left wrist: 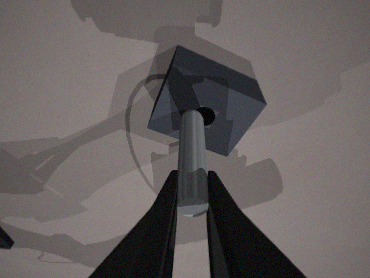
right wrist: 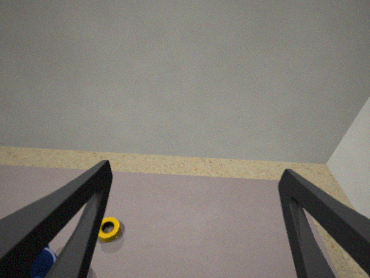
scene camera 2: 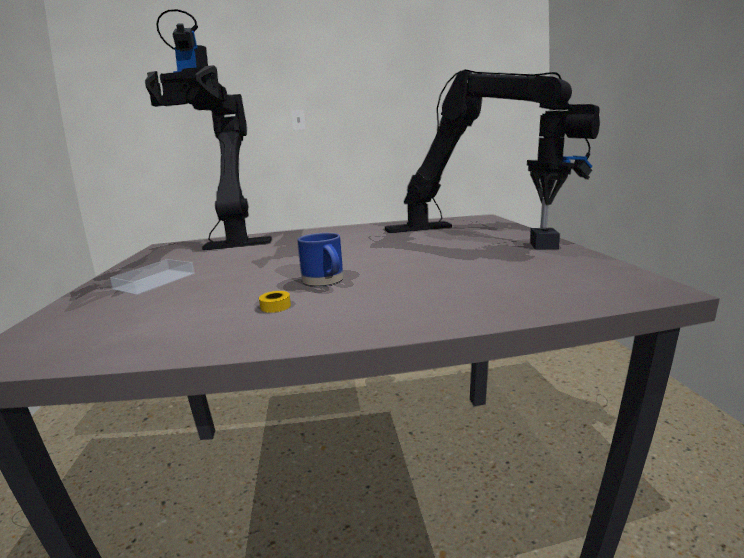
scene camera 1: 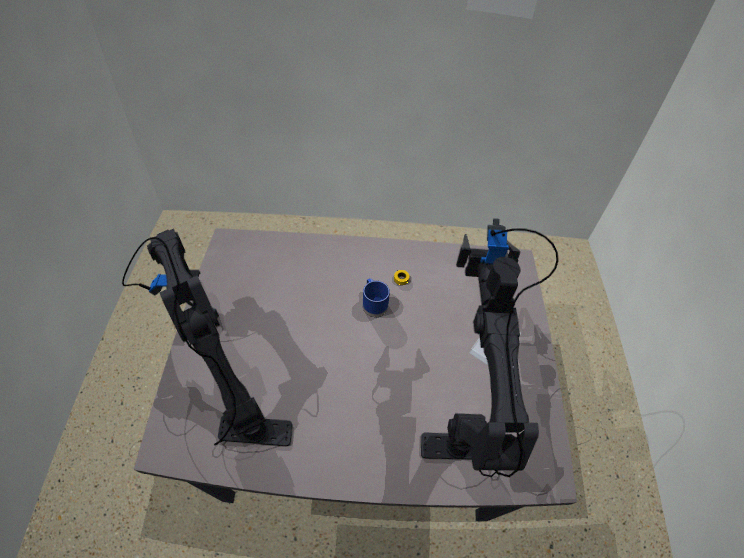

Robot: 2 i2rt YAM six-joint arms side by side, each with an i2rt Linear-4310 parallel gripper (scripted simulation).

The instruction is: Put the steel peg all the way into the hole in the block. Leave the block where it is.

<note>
I see my left gripper [scene camera 2: 546, 203], my right gripper [scene camera 2: 171, 80], a blue mug [scene camera 2: 317, 269], a clear tray [scene camera 2: 138, 281], a dark block [left wrist: 229, 101] and a steel peg [left wrist: 192, 197].
The blue mug also shows in scene camera 1 [scene camera 1: 376, 294]. My left gripper is seen too in the left wrist view [left wrist: 192, 178]. My right gripper is seen too in the right wrist view [right wrist: 196, 172] and in scene camera 1 [scene camera 1: 484, 237]. The left wrist view does not show the blue mug: it is out of frame. The left wrist view does not show the clear tray: it is out of frame.
</note>
